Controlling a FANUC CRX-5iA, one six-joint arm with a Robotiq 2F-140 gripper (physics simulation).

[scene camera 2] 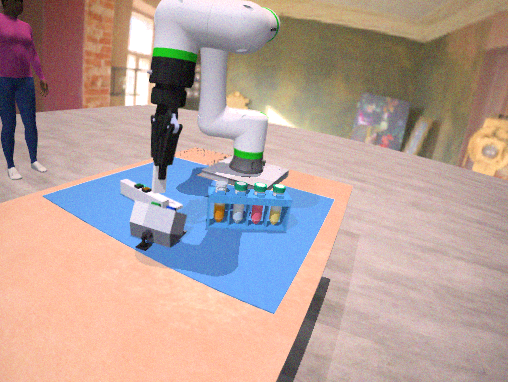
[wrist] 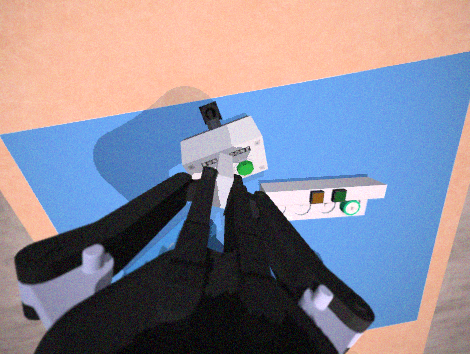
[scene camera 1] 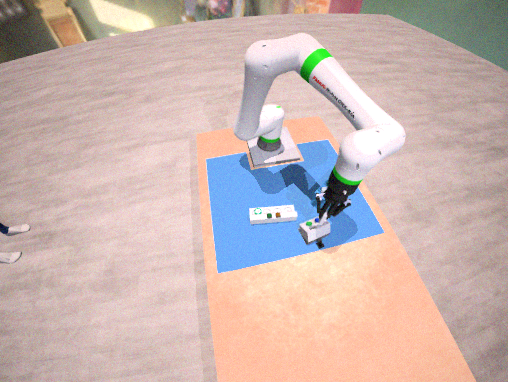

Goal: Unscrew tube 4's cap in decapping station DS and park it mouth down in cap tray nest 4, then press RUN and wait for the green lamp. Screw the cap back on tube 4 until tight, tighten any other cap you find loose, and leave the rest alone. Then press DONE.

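Places are measured from the arm's base along level axes (x right, y ahead, z up), in metres.
Pixels of known places: gripper, fingertip midpoint: [scene camera 2: 158, 191] [wrist: 222, 165] [scene camera 1: 320, 222]; arm's base, link origin: [scene camera 2: 246, 167] [scene camera 1: 269, 142].
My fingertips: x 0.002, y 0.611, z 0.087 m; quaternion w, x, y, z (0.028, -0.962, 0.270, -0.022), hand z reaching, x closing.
Ahead of a thing's pixels: the offset from my fingertips to its top centre. "spot": to the spot under its first point.
My gripper [scene camera 1: 324, 216] [scene camera 2: 159, 184] [wrist: 222, 165] is shut and empty, pointing down over the RUN side of the grey button box {dx +0.004, dy -0.005, dz -0.031 m} [scene camera 1: 319, 233] [scene camera 2: 156, 223] [wrist: 215, 140]. The blue button {dx -0.017, dy -0.028, dz -0.040 m} [scene camera 1: 317, 220] is beside the fingertips and hidden by them in the wrist view; contact cannot be told. The green DONE button {dx +0.028, dy -0.025, dz -0.040 m} [scene camera 1: 309, 224] [wrist: 245, 168] is beside them. The white cap tray {dx +0.150, dy -0.151, dz -0.062 m} [scene camera 1: 287, 218] [wrist: 280, 188] holds a green-ringed cap {dx +0.214, dy -0.180, dz -0.090 m} [scene camera 1: 257, 211] [wrist: 350, 207] in its end nest. In the blue rack [scene camera 2: 248, 230], the orange tube {spot: dx -0.105, dy -0.126, dz -0.075 m} [scene camera 2: 219, 212] has no green cap; three others have green caps.
The tray's lamp squares, dark green {dx +0.176, dy -0.128, dz -0.062 m} [scene camera 1: 269, 215] [wrist: 339, 195] and amber-brown {spot: dx +0.137, dy -0.114, dz -0.063 m} [scene camera 1: 278, 215] [wrist: 317, 197], look unlit. A black bracket {spot: dx +0.005, dy +0.065, dz -0.096 m} [scene camera 1: 320, 244] [scene camera 2: 145, 241] [wrist: 210, 113] sticks out from the button box. The rack stands near the box, largely hidden behind the gripper in scene camera 1.
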